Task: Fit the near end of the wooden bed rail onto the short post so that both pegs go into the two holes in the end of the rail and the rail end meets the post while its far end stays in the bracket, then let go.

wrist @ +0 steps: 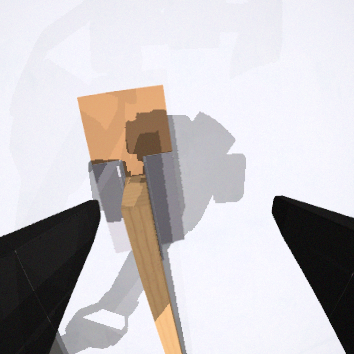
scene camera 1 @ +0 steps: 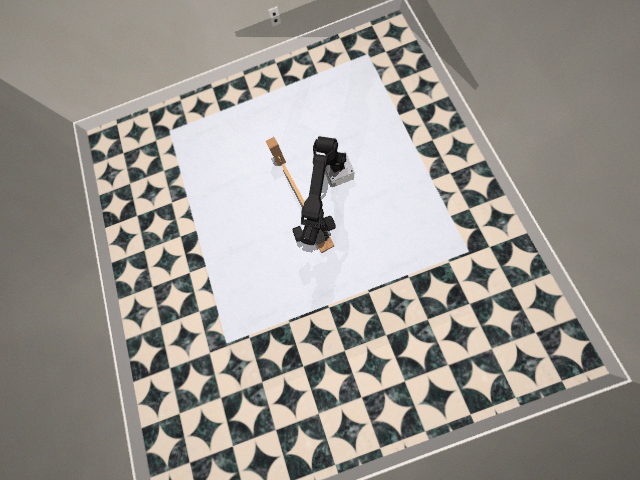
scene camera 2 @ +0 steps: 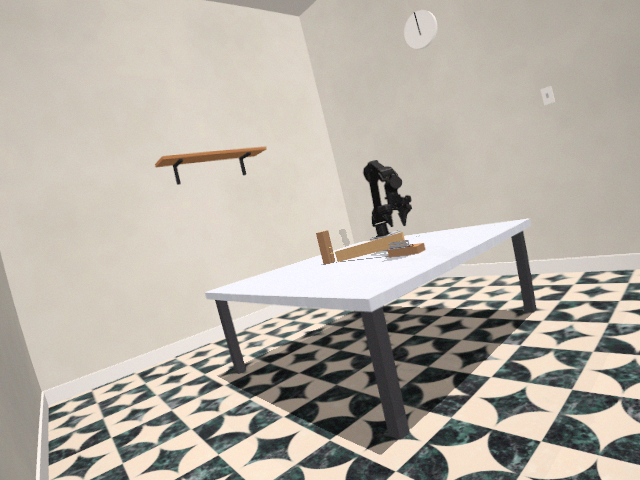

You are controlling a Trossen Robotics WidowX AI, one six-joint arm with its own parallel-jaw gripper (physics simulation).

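Places are measured from the arm's base along level axes (x back, y up, z left), in centimetres.
Where they show: gripper, fingertip midpoint: [wrist: 187, 206] [scene camera 2: 398, 226]; arm's base, origin of the base link: [scene camera 1: 337, 165] [scene camera 2: 383, 234].
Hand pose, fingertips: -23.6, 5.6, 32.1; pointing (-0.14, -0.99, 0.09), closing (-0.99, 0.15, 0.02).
Observation:
Each offset is from my fingertips to the top centre of the thing, as dx, dy, dz. "spot": to the spot under its first point. Level surfaces: height alone.
The wooden rail [scene camera 1: 293, 184] [scene camera 2: 369, 248] [wrist: 145, 240] stands on its narrow edge. One end lies between the grey side plates of the bracket {spot: +0.1, -9.8, -3.6} [wrist: 164, 200], beside a low orange-brown block {+2.8, -10.0, -0.9} [scene camera 1: 326, 245] [scene camera 2: 411, 250] [wrist: 102, 130]. The other end is near the upright wooden post {spot: -4.4, +4.5, -51.0} [scene camera 1: 271, 142] [scene camera 2: 324, 248], with a small gap in scene camera 2. Small pegs show on the post's rail-facing side; the rail's holes are not visible. My gripper [scene camera 1: 313, 228] [scene camera 2: 397, 224] [wrist: 187, 206] is open and empty, above the bracket end, with the rail left of centre between the fingers in the wrist view.
The white table {dy -13.6} [scene camera 1: 248, 248] [scene camera 2: 320, 281] bears the parts and the arm. The arm's grey base [scene camera 1: 341, 177] is to the right of the rail in scene camera 1. A wooden wall shelf [scene camera 2: 211, 156] is away from the table.

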